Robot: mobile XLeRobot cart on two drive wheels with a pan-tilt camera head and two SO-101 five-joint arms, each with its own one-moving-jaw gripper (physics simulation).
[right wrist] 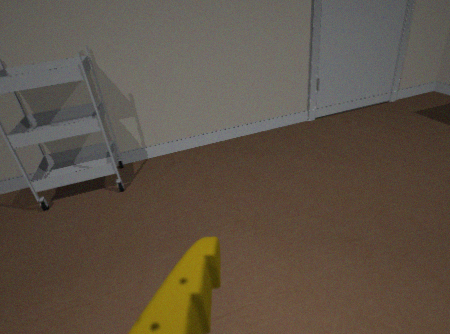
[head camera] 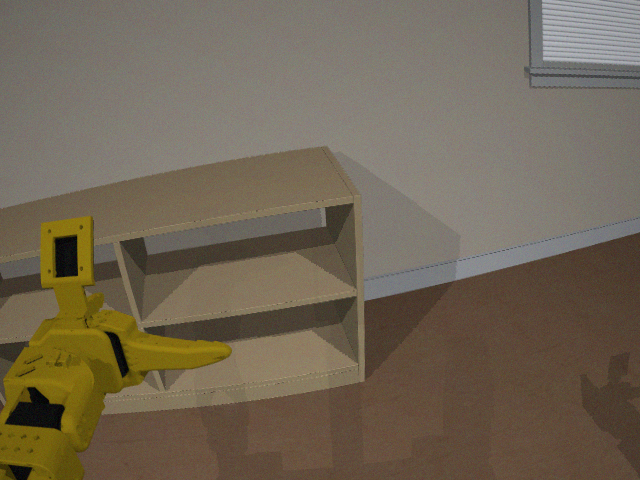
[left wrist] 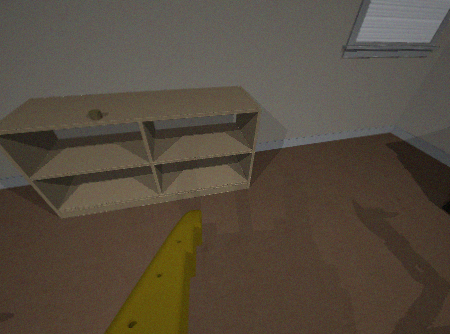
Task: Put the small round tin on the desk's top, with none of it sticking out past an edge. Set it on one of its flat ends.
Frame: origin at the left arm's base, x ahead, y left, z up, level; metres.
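Seen in the pictures: left hand, tool point: [head camera: 102, 297] [left wrist: 201, 222]; right hand, tool point: [right wrist: 218, 255].
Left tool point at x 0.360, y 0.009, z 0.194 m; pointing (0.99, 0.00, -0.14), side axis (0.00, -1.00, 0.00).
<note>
Pixels of each thing's top centre, then the offset from my left tool point to it. "pt": a spot on its surface instead.
- small round tin, top centre: [left wrist: 94, 111] dx +0.826, dy +0.501, dz -0.326 m
- low wooden shelf unit, surface spot: [head camera: 360, 248] pt dx +0.899, dy -0.289, dz -0.502 m
The small round tin [left wrist: 95, 114] is a small, dark olive-brown shape standing on the top of the wooden shelf unit, left of its middle and near the front edge, in the left wrist view. It does not show in the head view. The desk does not show in these views. My left gripper [head camera: 223, 351] [left wrist: 196, 215] is open, with one notched jaw showing in its wrist view, apart from the tin. My right gripper [right wrist: 212, 241] is open, with one notched jaw showing over the floor, away from the tin.
The low wooden shelf unit [head camera: 360, 248] [left wrist: 254, 145] stands along the wall, with a middle divider and two levels. A window [head camera: 589, 31] [left wrist: 397, 20] is at upper right. A white trolley [right wrist: 50, 129] stands left of a door [right wrist: 360, 50] in the right wrist view.
</note>
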